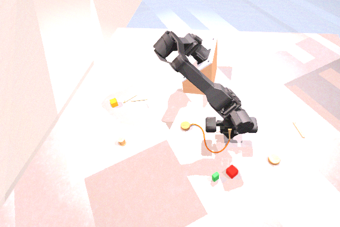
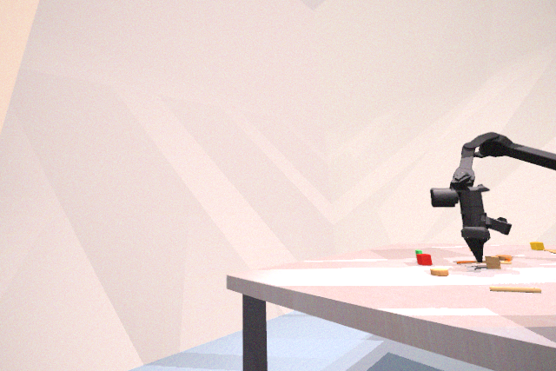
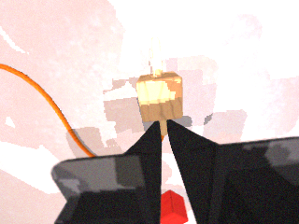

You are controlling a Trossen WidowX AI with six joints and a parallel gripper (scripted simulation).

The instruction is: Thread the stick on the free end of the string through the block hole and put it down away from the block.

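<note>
The wooden block lies 3 cm behind my gripper tip and 1 cm to the right of it. Round my gripper tip: round disc (4 cm ahead, 17 cm to the left, 1 cm below); then red cube (14 cm ahead, 4 cm to the left); then green block (18 cm ahead, 2 cm to the right).
</note>
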